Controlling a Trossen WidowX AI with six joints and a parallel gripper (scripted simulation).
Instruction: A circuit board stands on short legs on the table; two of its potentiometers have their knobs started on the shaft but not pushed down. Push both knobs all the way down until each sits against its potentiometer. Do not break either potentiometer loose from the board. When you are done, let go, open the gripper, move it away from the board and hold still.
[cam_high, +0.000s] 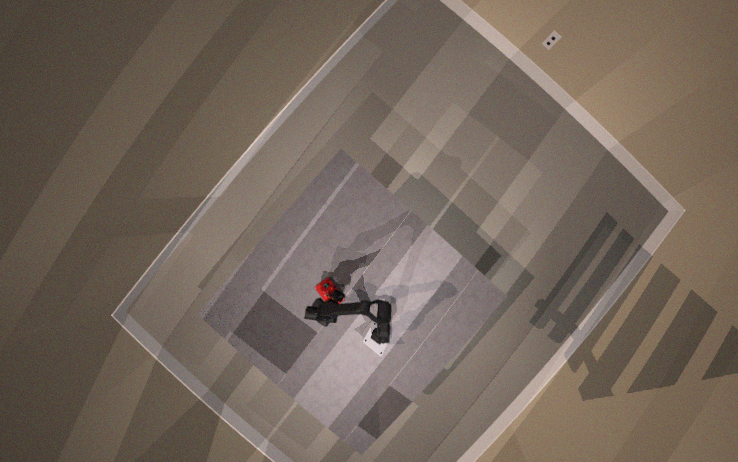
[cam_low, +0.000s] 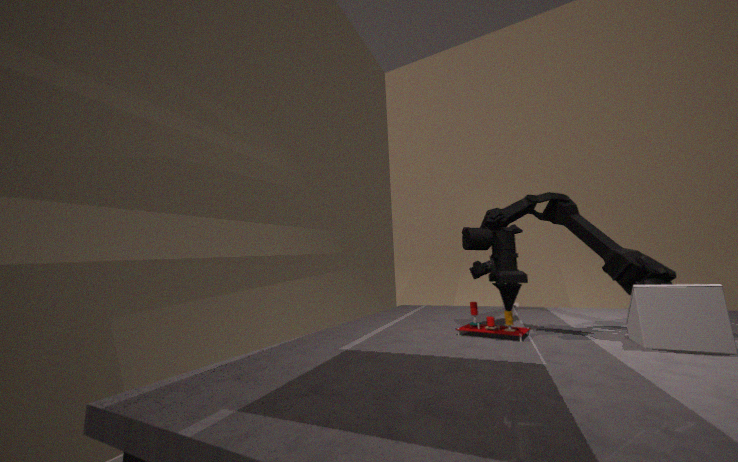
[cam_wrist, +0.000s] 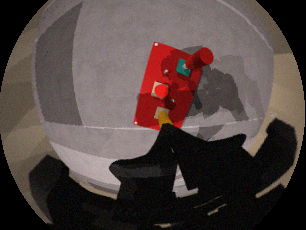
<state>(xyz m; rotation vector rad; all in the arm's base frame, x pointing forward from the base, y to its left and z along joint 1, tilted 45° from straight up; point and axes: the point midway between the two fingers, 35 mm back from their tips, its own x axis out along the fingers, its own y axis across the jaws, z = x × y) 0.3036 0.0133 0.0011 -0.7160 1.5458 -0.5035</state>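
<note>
Right now my gripper tip is 9 cm short of the red knob and 4 cm to the left of it. The rest, counted from my gripper tip: yellow knob 2 cm below.
</note>
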